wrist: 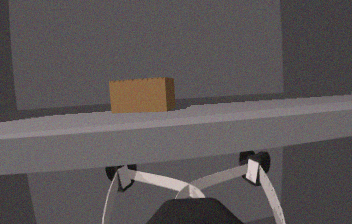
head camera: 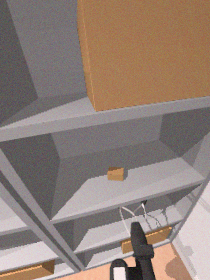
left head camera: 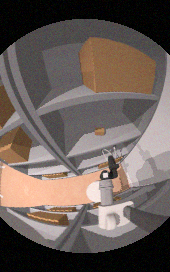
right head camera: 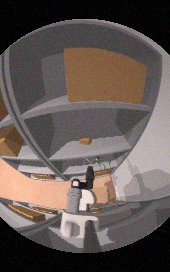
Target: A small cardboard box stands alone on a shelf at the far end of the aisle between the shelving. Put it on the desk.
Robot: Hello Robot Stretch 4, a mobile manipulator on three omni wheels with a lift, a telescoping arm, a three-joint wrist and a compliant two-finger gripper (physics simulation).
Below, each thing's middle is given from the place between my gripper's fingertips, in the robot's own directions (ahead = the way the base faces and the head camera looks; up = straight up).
Now: hand 12 cm short of the small cardboard box (wrist: pixel 150 94), 8 cm below it and 6 cm to the right of it.
